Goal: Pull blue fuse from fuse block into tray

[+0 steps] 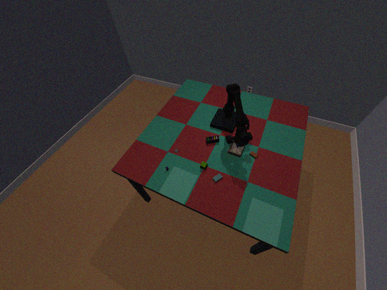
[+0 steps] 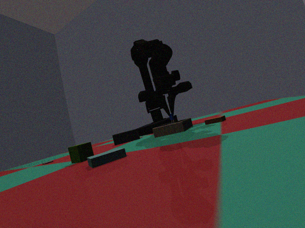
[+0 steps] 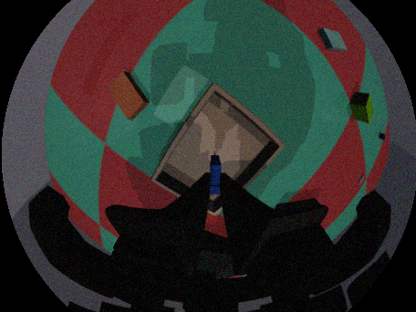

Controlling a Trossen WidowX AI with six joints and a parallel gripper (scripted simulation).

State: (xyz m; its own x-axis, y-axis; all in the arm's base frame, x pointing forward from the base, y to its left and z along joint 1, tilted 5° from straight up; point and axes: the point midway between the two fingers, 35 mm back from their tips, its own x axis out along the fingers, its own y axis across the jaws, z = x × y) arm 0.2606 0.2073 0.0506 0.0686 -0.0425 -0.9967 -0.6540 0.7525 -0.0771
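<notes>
My gripper tip is now 10 mm above the blue fuse. The rest, counted from my gripper tip: light blue slab 300 mm ahead, 50 mm below, 10 mm to the right; tan tray 50 mm below; orange slab 140 mm to the left, 50 mm below, 10 mm behind.
</notes>
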